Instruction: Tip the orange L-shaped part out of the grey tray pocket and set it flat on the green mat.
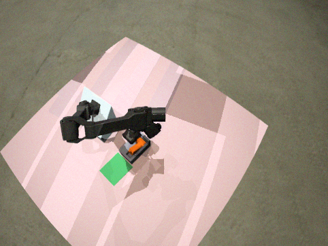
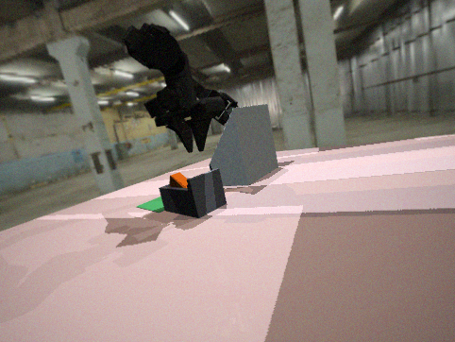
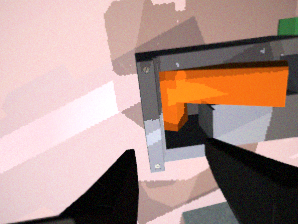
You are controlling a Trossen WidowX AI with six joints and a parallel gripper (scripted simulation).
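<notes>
Right now my gripper tip is 100 mm above the orange L-shaped part, 40 mm to the left of it and 10 mm past it. Also, from my gripper tip: green mat 220 mm to the right, 160 mm below, 40 mm behind.
</notes>
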